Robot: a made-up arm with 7 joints.
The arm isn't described. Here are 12 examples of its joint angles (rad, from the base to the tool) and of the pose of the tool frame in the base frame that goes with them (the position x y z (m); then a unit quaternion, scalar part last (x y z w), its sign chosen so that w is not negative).
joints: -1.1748 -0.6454 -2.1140 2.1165 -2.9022 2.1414 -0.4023
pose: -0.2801 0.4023 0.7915 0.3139 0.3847 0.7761 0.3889
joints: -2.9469 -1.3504 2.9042 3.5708 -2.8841 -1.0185 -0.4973
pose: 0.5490 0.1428 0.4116 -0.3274 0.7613 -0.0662 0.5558
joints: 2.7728 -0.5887 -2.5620 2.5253 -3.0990 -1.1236 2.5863
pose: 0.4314 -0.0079 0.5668 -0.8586 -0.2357 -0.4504 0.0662
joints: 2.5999 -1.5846 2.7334 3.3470 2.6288 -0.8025 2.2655
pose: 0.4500 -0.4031 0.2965 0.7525 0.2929 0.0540 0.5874
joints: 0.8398 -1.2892 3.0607 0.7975 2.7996 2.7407 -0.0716
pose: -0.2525 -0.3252 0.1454 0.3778 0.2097 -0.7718 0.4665
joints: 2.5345 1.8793 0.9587 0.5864 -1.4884 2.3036 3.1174
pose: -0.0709 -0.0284 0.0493 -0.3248 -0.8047 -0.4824 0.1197
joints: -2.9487 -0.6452 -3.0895 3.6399 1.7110 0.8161 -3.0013
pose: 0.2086 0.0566 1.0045 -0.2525 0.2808 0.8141 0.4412
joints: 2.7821 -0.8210 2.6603 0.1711 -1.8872 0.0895 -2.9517
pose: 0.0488 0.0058 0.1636 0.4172 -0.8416 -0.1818 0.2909
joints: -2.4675 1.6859 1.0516 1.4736 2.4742 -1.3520 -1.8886
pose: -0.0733 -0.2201 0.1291 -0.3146 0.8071 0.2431 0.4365
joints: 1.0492 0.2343 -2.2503 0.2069 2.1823 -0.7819 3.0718
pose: -0.1160 -0.0893 0.4019 0.9074 -0.1444 -0.3732 0.1282
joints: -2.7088 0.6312 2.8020 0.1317 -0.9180 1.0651 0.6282
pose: 0.1554 -0.0258 0.3016 0.9564 0.0662 -0.0118 0.2841
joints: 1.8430 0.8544 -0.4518 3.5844 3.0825 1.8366 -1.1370
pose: -0.1915 0.1557 0.8773 0.6128 -0.3003 0.2402 0.6903
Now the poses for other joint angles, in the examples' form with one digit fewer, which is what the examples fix.
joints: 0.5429 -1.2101 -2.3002 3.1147 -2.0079 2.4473 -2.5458
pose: -0.530 -0.115 0.471 -0.798 0.330 0.065 0.500
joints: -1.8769 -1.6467 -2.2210 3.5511 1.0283 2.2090 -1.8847
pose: 0.106 0.562 0.444 0.238 -0.585 -0.235 0.739
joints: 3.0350 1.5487 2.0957 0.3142 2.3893 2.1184 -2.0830
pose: -0.119 -0.188 0.603 0.348 -0.104 -0.889 0.280
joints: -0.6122 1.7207 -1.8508 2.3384 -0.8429 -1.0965 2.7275
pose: 0.400 -0.410 0.147 0.813 -0.471 0.332 0.085
